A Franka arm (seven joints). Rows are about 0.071 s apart.
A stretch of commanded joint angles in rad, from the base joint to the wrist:
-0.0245 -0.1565 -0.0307 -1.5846 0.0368 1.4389 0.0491
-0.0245 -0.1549 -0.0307 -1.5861 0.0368 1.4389 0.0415
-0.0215 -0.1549 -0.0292 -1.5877 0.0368 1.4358 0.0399
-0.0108 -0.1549 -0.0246 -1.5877 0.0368 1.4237 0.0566
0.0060 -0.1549 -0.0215 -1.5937 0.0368 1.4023 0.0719
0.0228 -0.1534 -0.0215 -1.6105 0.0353 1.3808 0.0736
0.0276 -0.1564 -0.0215 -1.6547 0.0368 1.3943 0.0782
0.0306 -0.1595 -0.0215 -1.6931 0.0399 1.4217 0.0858
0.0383 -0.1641 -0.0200 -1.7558 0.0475 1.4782 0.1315
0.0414 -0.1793 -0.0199 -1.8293 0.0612 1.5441 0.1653
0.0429 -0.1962 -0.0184 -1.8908 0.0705 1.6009 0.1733
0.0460 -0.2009 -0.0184 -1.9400 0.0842 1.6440 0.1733
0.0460 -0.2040 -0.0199 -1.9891 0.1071 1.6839 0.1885
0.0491 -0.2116 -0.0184 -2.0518 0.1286 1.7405 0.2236
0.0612 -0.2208 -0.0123 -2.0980 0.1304 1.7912 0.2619
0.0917 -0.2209 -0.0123 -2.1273 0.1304 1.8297 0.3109
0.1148 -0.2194 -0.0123 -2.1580 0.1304 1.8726 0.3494
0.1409 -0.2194 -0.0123 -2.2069 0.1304 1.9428 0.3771
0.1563 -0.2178 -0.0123 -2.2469 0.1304 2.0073 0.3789
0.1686 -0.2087 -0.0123 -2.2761 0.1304 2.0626 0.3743
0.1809 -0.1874 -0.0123 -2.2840 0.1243 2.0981 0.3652
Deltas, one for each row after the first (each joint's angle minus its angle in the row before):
0.0000 0.0016 0.0000 -0.0015 0.0000 0.0000 -0.0076
0.0030 0.0000 0.0015 -0.0016 0.0000 -0.0031 -0.0016
0.0107 0.0000 0.0046 0.0000 0.0000 -0.0121 0.0167
0.0168 0.0000 0.0031 -0.0060 0.0000 -0.0214 0.0153
0.0168 0.0015 0.0000 -0.0168 -0.0015 -0.0215 0.0017
0.0048 -0.0030 0.0000 -0.0442 0.0015 0.0135 0.0046
0.0030 -0.0031 0.0000 -0.0384 0.0031 0.0274 0.0076
0.0077 -0.0046 0.0015 -0.0627 0.0076 0.0565 0.0457
0.0031 -0.0152 0.0001 -0.0735 0.0137 0.0659 0.0338
0.0015 -0.0169 0.0015 -0.0615 0.0093 0.0568 0.0080
0.0031 -0.0047 0.0000 -0.0492 0.0137 0.0431 0.0000
0.0000 -0.0031 -0.0015 -0.0491 0.0229 0.0399 0.0152
0.0031 -0.0076 0.0015 -0.0627 0.0215 0.0566 0.0351
0.0121 -0.0092 0.0061 -0.0462 0.0018 0.0507 0.0383
0.0305 -0.0001 0.0000 -0.0293 0.0000 0.0385 0.0490
0.0231 0.0015 0.0000 -0.0307 0.0000 0.0429 0.0385
0.0261 0.0000 0.0000 -0.0489 0.0000 0.0702 0.0277
0.0154 0.0016 0.0000 -0.0400 0.0000 0.0645 0.0018
0.0123 0.0091 0.0000 -0.0292 0.0000 0.0553 -0.0046
0.0123 0.0213 0.0000 -0.0079 -0.0061 0.0355 -0.0091

